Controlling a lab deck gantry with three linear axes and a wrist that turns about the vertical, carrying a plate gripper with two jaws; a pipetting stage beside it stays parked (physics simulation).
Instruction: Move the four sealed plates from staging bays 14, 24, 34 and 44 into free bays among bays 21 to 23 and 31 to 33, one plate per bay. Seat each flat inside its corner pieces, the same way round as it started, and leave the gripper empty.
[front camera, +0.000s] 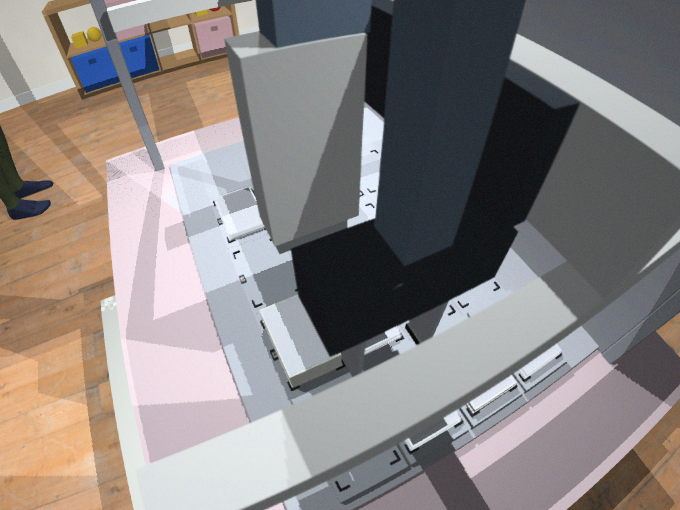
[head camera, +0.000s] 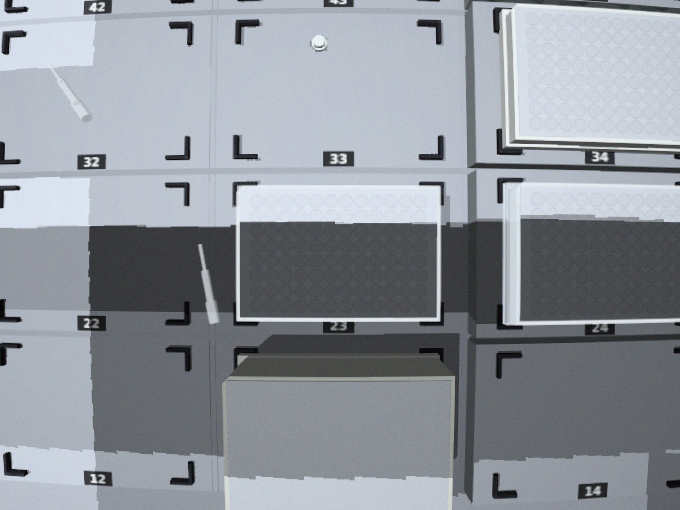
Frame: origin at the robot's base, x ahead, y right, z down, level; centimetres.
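Where they show: gripper, fingertip midpoint: (front camera: 385, 353); robot's base, link origin: (front camera: 214, 202).
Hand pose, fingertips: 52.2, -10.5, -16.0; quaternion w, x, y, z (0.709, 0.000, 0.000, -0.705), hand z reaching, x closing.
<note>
Things, the pixels of their top centre, and the offset from my fingertips, as dx, dy, dz. "spot": a spot on its surface instead.
- sealed plate, top centre: (head camera: 338, 253) -13.0, -4.5, +14.6
- staging bay 24, surface spot: (head camera: 598, 263) spot: +2.2, -3.9, +13.1
- staging bay 34, surface spot: (head camera: 598, 76) spot: +2.4, -15.0, +13.1
- Staging bay 14, surface spot: (head camera: 554, 411) spot: +0.5, +5.4, +14.6
- tall box, top centre: (head camera: 338, 452) (front camera: 298, 331) -13.0, +6.2, +11.8
- white plate, top centre: (front camera: 239, 209) -45.8, +6.2, +14.6
- pipette tip, surface spot: (head camera: 68, 92) spot: -30.8, -15.1, +15.5
- small white cap, top centre: (head camera: 319, 40) -14.3, -18.2, +15.6
A sealed plate (head camera: 337, 263) lies flat inside the corner pieces of bay 23; a strip of its near edge shows between the fingers in the front view. Sealed plates stand in staging bay 24 (head camera: 598, 263) (front camera: 433, 434) and staging bay 34 (head camera: 598, 76) (front camera: 491, 396). Another plate (front camera: 541, 363) stands in staging bay 44 in the front view. Staging bay 14 (head camera: 554, 411) holds no plate. My gripper (front camera: 387, 352) is open and empty, with its fingers around the line of sight to bay 23; the gantry beam hides the left fingertip, and its height is unclear. The gripper does not show in the head view.
A tall box (head camera: 337, 428) (front camera: 302, 343) stands in bay 13. A white plate (front camera: 244, 222) stands at the far left. A pipette tip (head camera: 68, 92) lies in bay 32, another tip (head camera: 207, 285) between bays 22 and 23, and a small white cap (head camera: 318, 42) in bay 33.
</note>
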